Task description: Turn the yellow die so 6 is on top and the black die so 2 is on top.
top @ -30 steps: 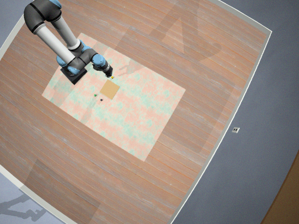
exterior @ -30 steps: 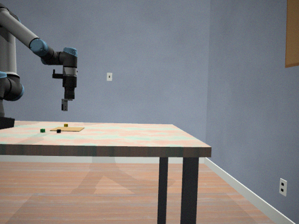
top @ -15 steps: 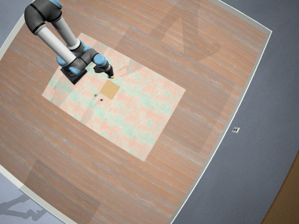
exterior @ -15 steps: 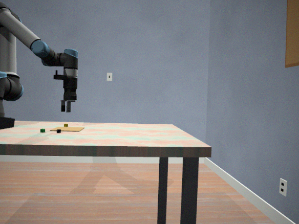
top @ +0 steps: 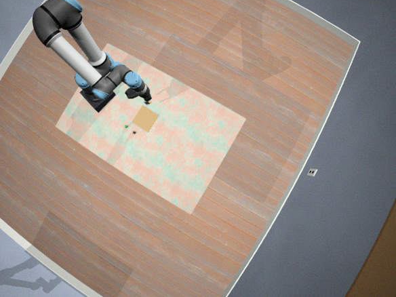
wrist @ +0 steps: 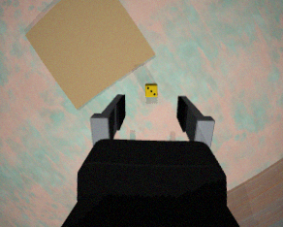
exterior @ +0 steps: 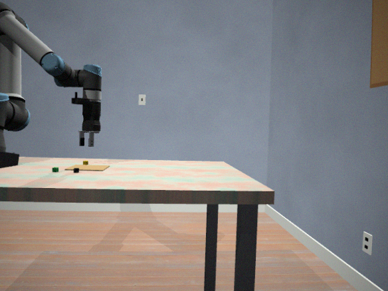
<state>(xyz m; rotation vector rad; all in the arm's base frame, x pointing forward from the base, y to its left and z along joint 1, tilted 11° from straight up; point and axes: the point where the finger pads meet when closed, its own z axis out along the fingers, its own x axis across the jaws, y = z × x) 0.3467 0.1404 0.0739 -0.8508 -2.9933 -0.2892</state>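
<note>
Now: the yellow die 90 mm below my hand. From my hand the other things lie so: black die: 40 mm ahead, 230 mm to the right, 90 mm below; tan mat: 40 mm ahead, 110 mm to the right, 90 mm below; green die: 40 mm behind, 230 mm to the right, 90 mm below.
</note>
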